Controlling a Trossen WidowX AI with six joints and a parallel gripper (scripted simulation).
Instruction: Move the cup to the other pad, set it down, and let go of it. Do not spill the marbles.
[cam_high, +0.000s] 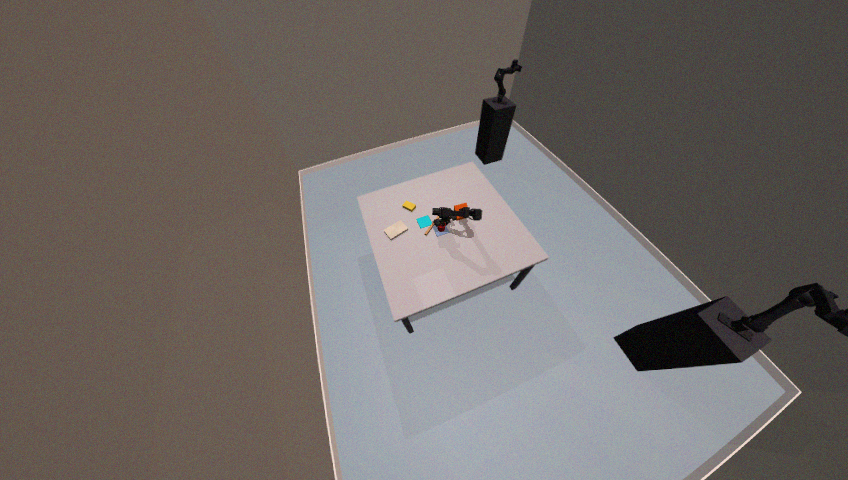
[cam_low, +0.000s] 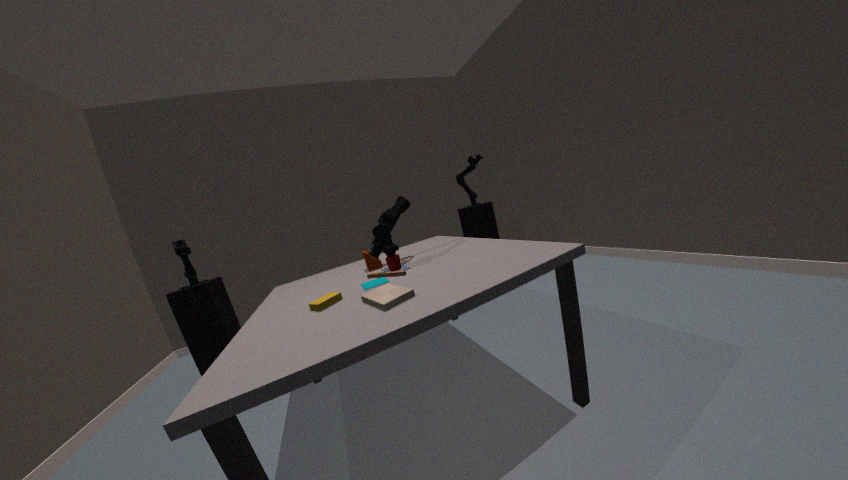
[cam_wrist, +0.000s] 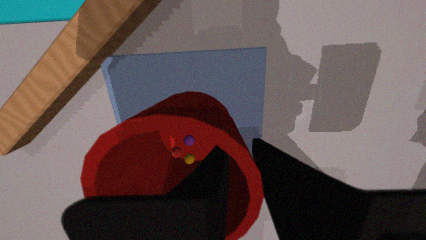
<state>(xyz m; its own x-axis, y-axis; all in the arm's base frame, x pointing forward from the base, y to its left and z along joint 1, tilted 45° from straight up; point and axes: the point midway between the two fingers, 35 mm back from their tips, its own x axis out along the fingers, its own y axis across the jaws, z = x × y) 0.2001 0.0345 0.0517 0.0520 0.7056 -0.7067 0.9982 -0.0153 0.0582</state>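
Right now my gripper tip is 40 mm short of the blue pad and 40 mm above it. Round my gripper tip: red cup 30 mm ahead; wooden stick 90 mm ahead, 60 mm to the right, 30 mm below; cyan pad 140 mm ahead, 130 mm to the right, 40 mm below.
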